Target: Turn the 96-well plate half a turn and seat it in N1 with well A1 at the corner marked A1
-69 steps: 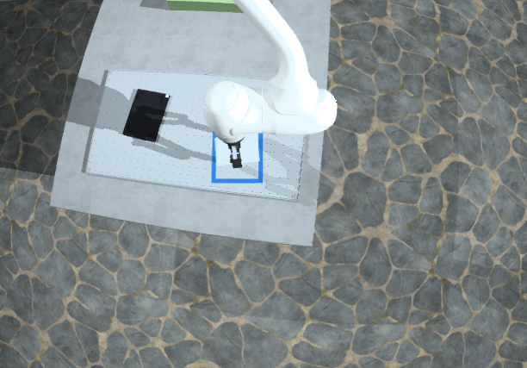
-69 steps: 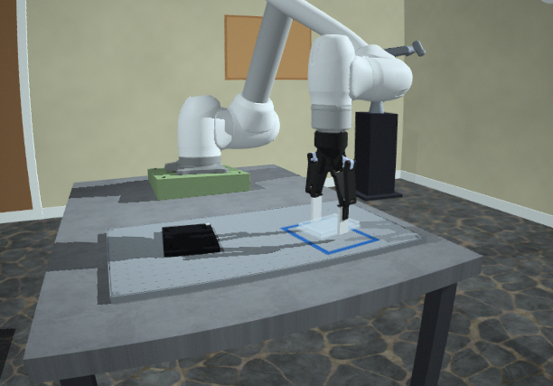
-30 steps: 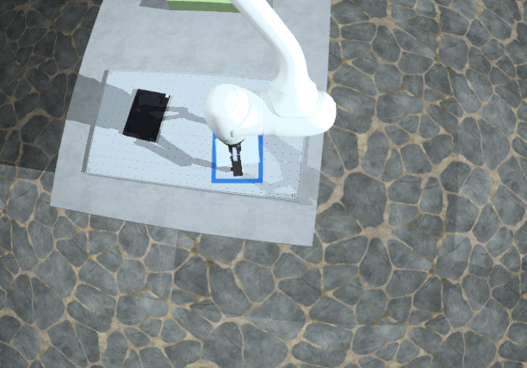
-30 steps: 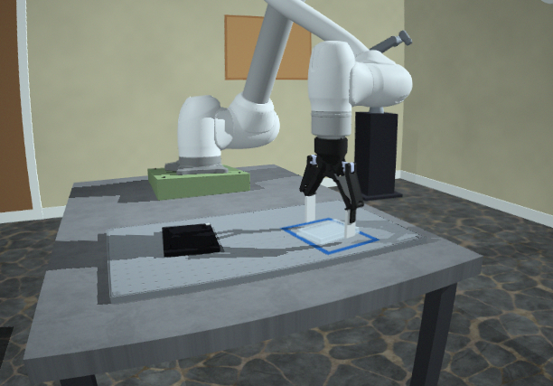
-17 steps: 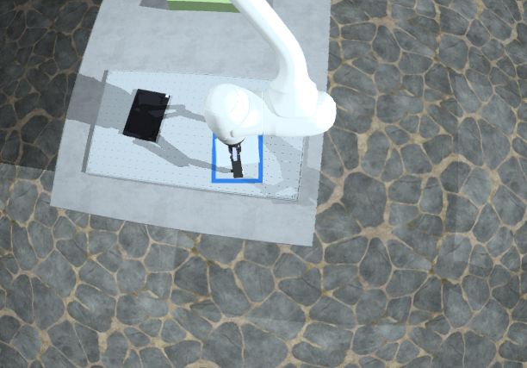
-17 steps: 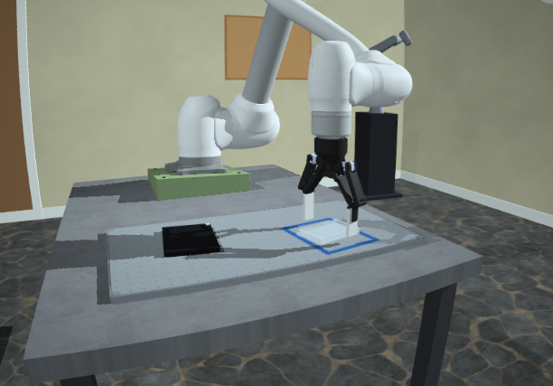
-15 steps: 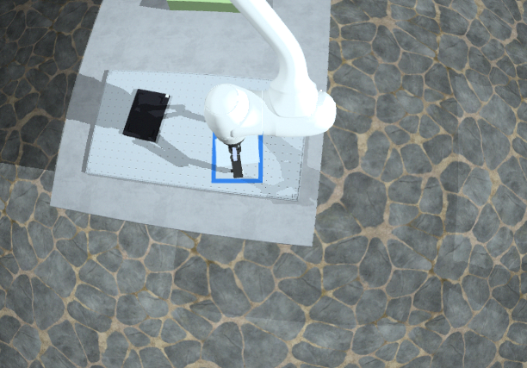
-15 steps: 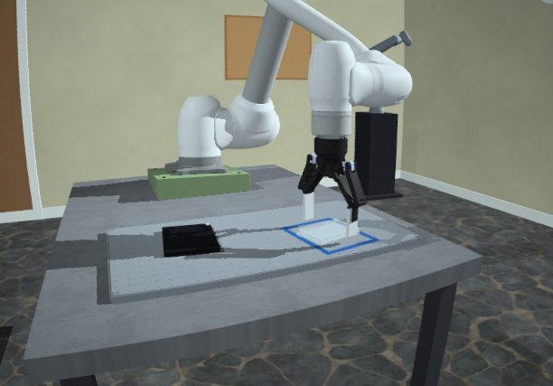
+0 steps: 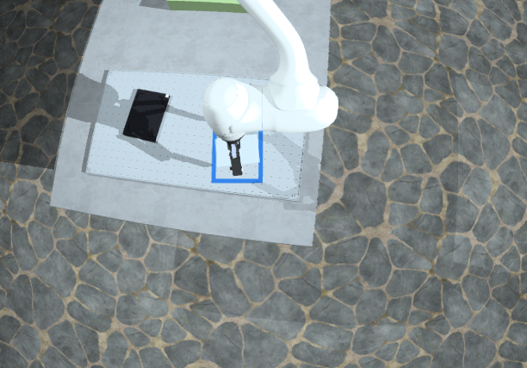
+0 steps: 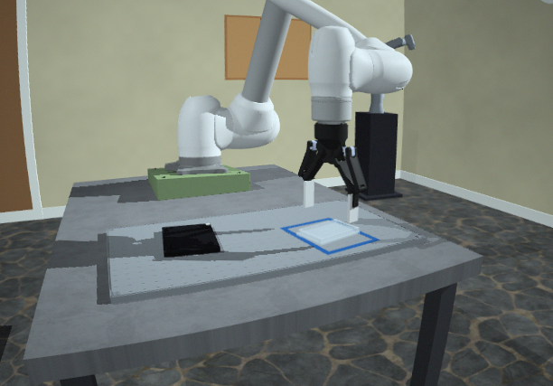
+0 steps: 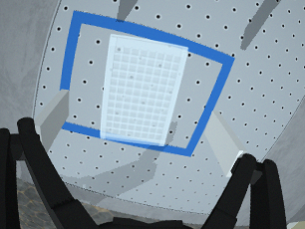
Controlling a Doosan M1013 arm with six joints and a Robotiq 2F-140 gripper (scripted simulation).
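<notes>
The 96-well plate is 6 cm below my hand. Round my hand: white A1 mark: 13 cm behind, 27 cm to the right, 5 cm below; then black plate nest N1: 5 cm behind, 32 cm to the right, 5 cm below.
</notes>
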